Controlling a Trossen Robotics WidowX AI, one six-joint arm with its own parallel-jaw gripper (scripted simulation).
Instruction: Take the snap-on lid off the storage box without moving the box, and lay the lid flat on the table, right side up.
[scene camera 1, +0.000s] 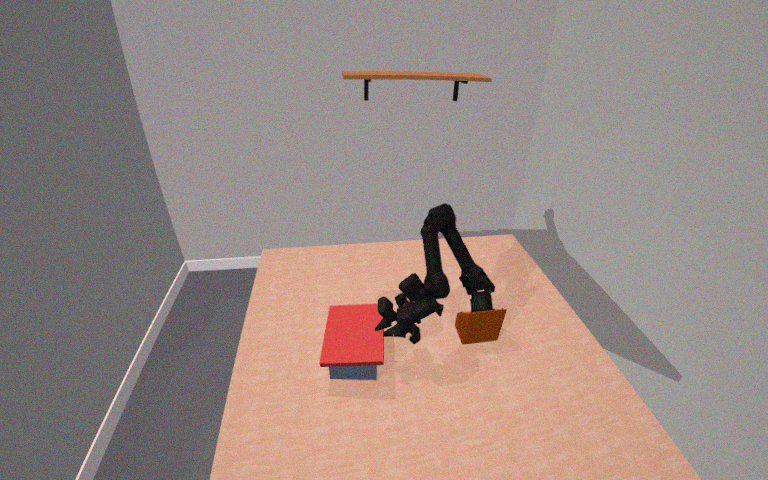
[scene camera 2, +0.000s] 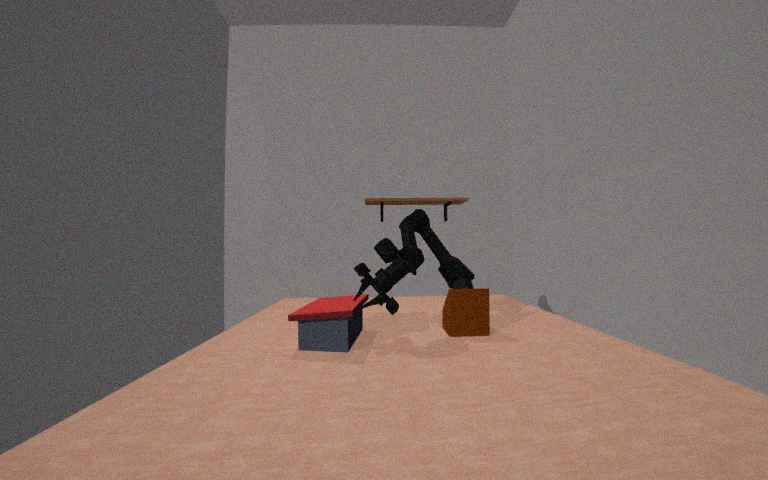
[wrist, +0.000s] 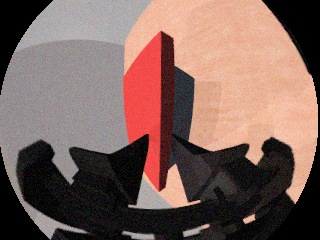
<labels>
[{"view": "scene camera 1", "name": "my gripper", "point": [378, 332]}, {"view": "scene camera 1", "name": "red lid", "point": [350, 339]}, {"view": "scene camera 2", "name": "my gripper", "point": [356, 304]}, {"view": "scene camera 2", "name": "red lid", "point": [343, 306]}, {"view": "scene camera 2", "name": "storage box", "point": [327, 335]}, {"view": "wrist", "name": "my gripper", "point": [159, 137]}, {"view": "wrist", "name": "red lid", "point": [149, 85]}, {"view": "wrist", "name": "storage box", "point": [184, 84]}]
</labels>
